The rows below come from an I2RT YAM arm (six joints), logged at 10 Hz.
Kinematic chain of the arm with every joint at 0, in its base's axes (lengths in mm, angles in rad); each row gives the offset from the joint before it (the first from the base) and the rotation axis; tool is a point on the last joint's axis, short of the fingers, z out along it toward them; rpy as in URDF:
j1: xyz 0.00 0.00 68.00 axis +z
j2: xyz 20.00 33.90 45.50 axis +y
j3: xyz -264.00 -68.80 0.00 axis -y
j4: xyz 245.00 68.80 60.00 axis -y
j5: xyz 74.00 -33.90 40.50 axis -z
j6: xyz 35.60 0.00 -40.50 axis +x
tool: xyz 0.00 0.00 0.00 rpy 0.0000 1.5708 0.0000
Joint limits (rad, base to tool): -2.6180..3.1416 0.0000..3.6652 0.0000..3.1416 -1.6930..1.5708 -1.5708..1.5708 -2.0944..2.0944
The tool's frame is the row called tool.
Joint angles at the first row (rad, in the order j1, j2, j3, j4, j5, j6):
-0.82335 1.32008 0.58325 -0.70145 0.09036 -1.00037
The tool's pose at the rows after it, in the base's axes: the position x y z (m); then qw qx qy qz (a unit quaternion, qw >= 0):
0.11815, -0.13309, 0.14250, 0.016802, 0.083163, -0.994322, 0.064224
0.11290, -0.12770, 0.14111, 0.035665, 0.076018, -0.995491, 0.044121
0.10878, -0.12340, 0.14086, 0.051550, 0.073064, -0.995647, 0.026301
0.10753, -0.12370, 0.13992, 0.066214, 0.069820, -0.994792, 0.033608
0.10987, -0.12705, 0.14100, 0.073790, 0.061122, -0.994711, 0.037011
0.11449, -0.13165, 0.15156, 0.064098, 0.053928, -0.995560, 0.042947
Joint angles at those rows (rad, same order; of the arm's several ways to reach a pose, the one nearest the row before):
-0.82372 1.28103 0.56768 -0.77660 0.10555 -0.99488
-0.82374 1.27705 0.56021 -0.82906 0.11077 -0.97755
-0.82378 1.27448 0.55737 -0.87702 0.11344 -0.96896
-0.82373 1.27806 0.55477 -0.87832 0.14544 -0.96163
-0.82375 1.29741 0.57209 -0.88198 0.16124 -0.94354
-0.82377 1.29273 0.61609 -0.91010 0.15364 -0.93077

